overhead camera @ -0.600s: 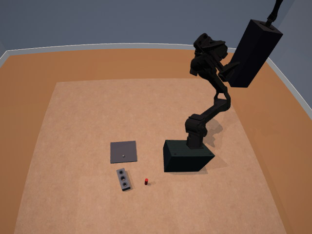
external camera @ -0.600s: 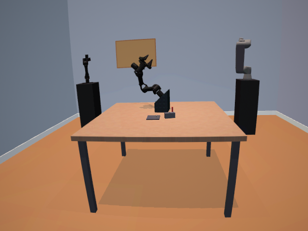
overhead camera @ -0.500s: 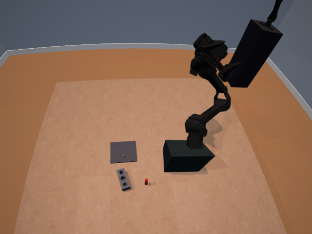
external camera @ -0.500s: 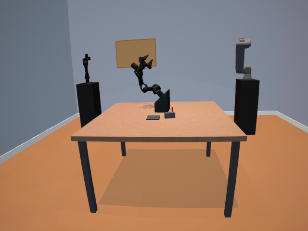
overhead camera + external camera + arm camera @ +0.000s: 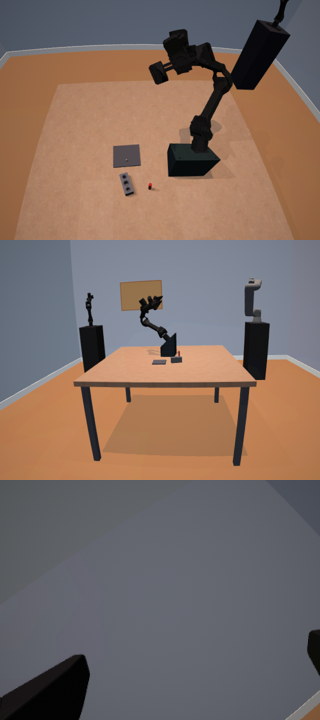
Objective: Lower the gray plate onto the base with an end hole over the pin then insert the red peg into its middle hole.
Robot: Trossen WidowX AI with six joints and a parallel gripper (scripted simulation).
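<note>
Now: gripper tip 54 cm above the gray plate, 17 cm short of it and 13 cm to the right of it. Also, from my gripper tip: dark square base 57 cm below, 17 cm ahead, 1 cm to the right; then red peg 53 cm below, 15 cm to the left, 6 cm ahead.
</note>
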